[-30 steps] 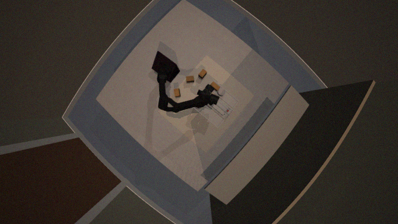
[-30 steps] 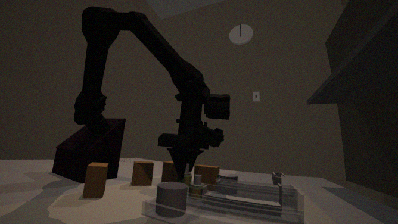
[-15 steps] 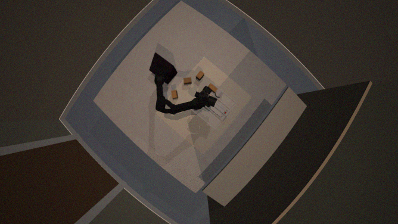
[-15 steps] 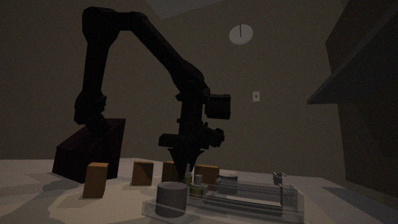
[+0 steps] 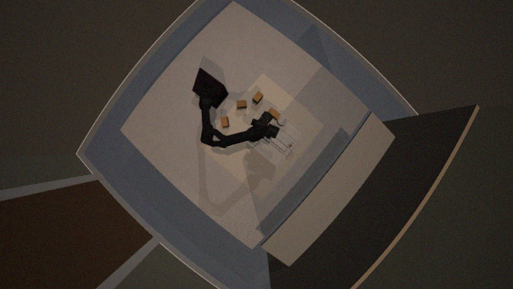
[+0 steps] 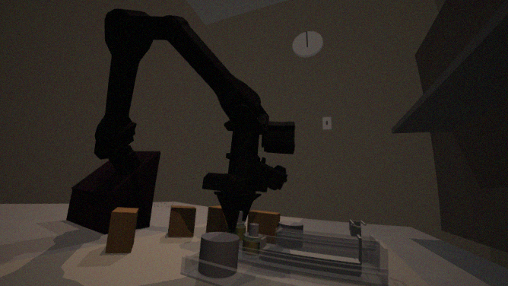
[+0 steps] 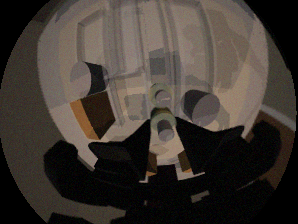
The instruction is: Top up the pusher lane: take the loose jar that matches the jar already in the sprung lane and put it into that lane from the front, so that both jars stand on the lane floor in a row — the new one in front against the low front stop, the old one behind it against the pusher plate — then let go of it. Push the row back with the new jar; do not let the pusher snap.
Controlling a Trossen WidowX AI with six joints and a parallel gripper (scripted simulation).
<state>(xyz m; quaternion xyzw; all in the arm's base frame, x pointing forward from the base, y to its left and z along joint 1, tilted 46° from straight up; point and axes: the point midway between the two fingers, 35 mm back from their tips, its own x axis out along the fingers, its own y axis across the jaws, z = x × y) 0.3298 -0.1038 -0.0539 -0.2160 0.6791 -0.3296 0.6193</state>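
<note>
Right now the clear pusher lane fixture is 14 cm ahead of my gripper tip, 1 cm to the left of it and 3 cm below it.
</note>
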